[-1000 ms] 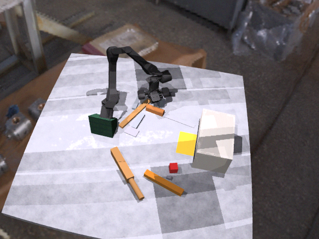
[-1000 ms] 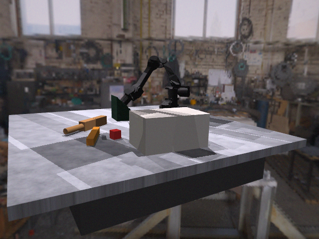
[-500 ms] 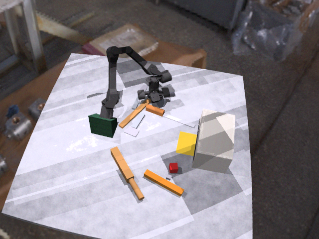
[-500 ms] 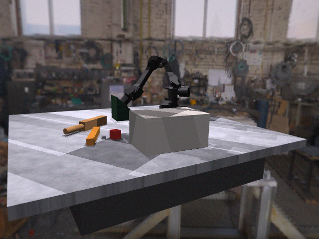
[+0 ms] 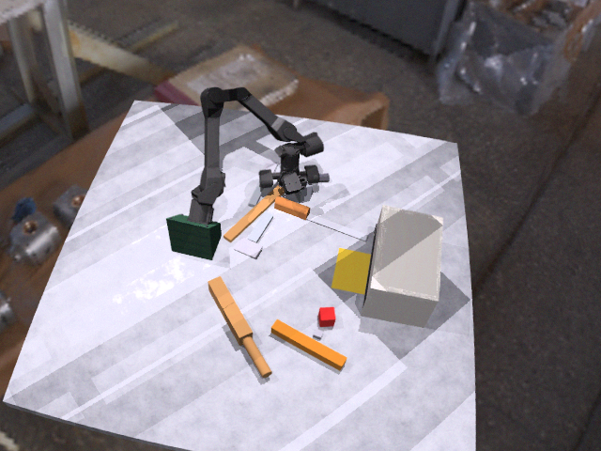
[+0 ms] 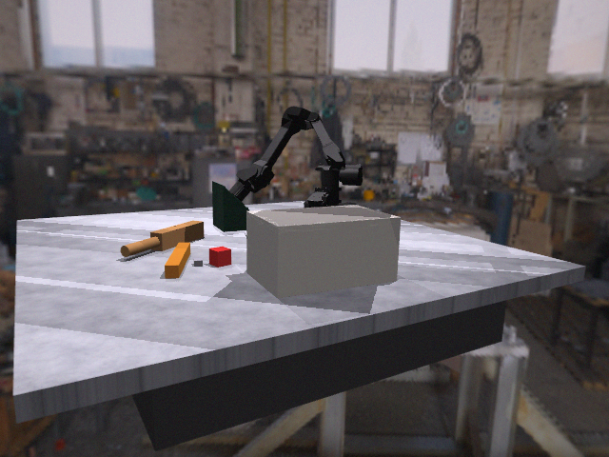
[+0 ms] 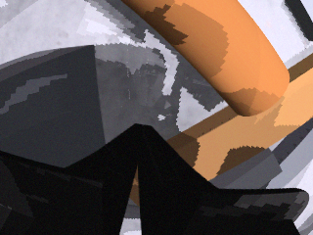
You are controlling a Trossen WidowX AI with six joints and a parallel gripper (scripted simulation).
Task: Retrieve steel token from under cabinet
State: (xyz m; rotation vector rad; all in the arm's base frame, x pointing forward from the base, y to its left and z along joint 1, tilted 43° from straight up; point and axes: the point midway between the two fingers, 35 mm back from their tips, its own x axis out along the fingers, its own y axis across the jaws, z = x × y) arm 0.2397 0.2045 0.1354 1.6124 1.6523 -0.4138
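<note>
Now: gripper tip 4 cm short of the grey block, 1 cm to the right of it and 3 cm below it. Also, from my gripper tip: flat grey token: 40 cm ahead, 25 cm to the right, 1 cm below; then small dark tool: 4 cm ahead, 7 cm to the left; then flat orange stick: 9 cm behind, 9 cm to the right.
</note>
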